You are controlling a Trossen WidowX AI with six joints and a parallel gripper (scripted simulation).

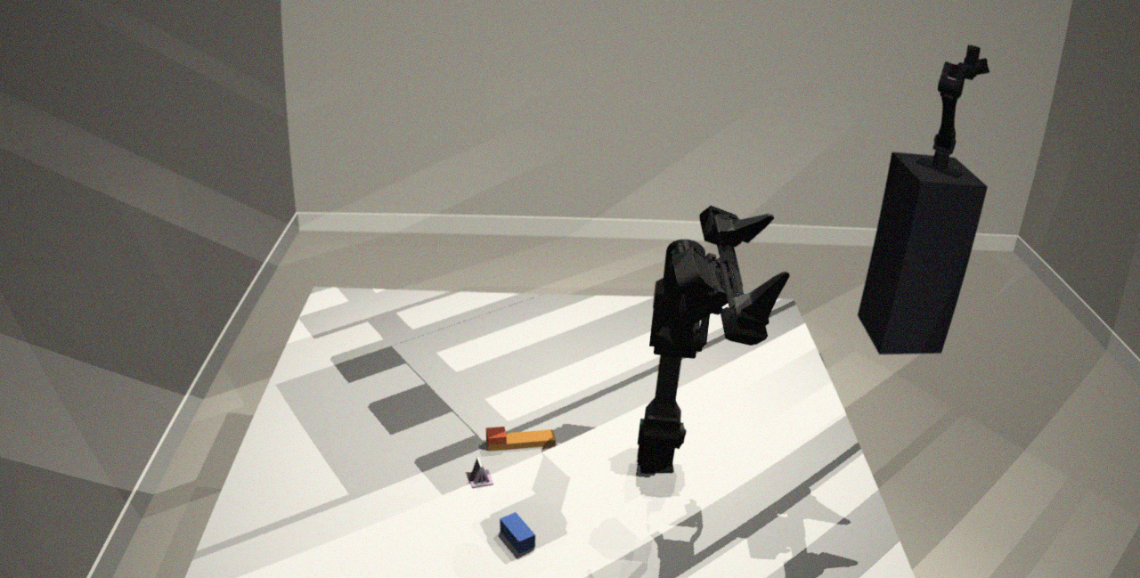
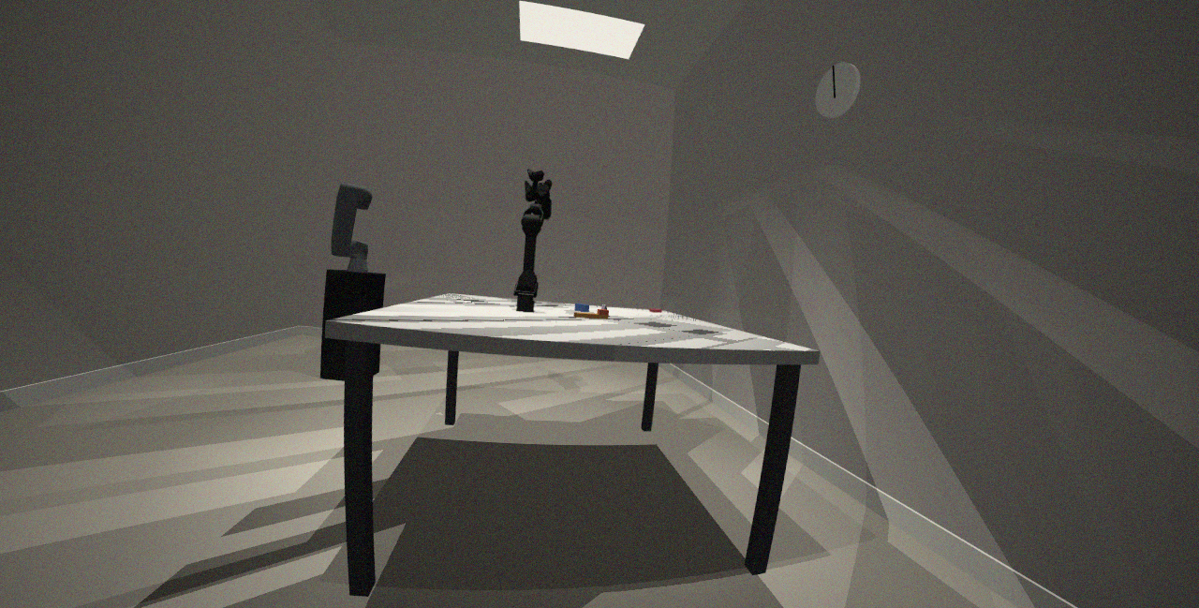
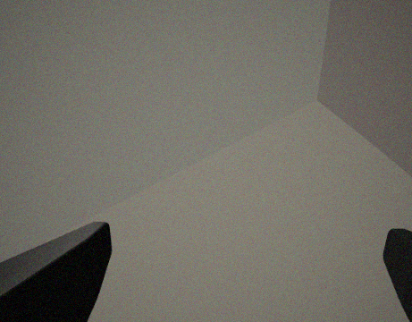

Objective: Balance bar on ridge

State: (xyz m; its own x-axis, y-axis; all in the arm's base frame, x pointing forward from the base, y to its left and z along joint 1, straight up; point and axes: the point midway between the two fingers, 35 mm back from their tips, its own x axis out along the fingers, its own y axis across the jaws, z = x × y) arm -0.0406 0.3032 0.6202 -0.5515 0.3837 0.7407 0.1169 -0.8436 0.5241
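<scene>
Right now my gripper tip is 630 mm above the orange bar, 370 mm to the left of it and 350 mm short of it. Also, from my gripper tip: blue block 630 mm below, 330 mm ahead, 100 mm to the right.
</scene>
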